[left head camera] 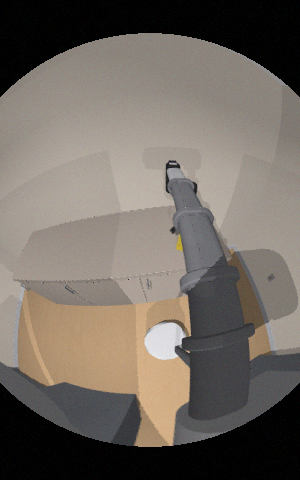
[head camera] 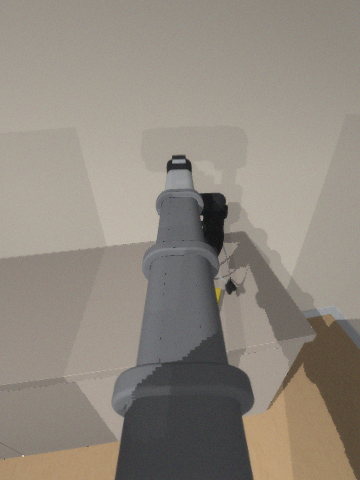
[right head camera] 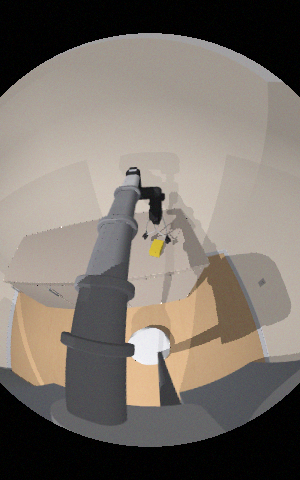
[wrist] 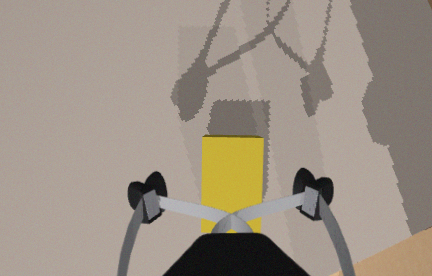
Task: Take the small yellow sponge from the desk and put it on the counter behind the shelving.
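Seen in the pictures: gripper, between the fingertips: (right head camera: 155,240) (wrist: 229,186); robot's base, origin of its link: (left head camera: 164,339) (right head camera: 149,344).
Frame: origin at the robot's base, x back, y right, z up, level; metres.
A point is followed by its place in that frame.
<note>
The small yellow sponge (head camera: 218,294) @[x -0.620, y 0.121, z 0.927 m] (left head camera: 179,244) @[x -0.569, y 0.062, z 0.927 m] (right head camera: 156,248) @[x -0.581, y 0.089, z 0.927 m] (wrist: 232,172) @[x -0.621, y 0.093, z 0.927 m] rests on the light grey counter (head camera: 40,310) @[x -0.603, y -0.513, z 0.882 m] (left head camera: 90,250) @[x -0.567, y -0.520, z 0.882 m] (right head camera: 65,260) @[x -0.523, y -0.554, z 0.882 m] (wrist: 75,100) @[x -0.752, y -0.063, z 0.882 m], near its right end. My gripper (right head camera: 156,237) @[x -0.616, y 0.087, z 0.960 m] (wrist: 229,186) @[x -0.616, y 0.087, z 0.960 m] is open over the sponge. In the wrist view one fingertip is on each side of the sponge, with a gap on both sides, and nothing is held. The arm hides most of the sponge in the head view and part of it in the left head view. The desk and shelving cannot be identified in these views.
A plain wall (head camera: 180,65) @[x -1.048, y 0.014, z 1.584 m] rises behind the counter. Cabinet doors (left head camera: 115,292) @[x -0.390, y -0.404, z 0.556 m] with handles are on the counter's front. A white round object (left head camera: 162,341) @[x 0.006, y -0.028, z 0.187 m] (right head camera: 149,346) @[x 0.005, y 0.010, z 0.187 m] is low down over the wooden floor (left head camera: 90,340) @[x 0.106, y -0.856, z -0.027 m] (right head camera: 200,350) @[x 0.132, y 0.556, z -0.027 m] near my base.
</note>
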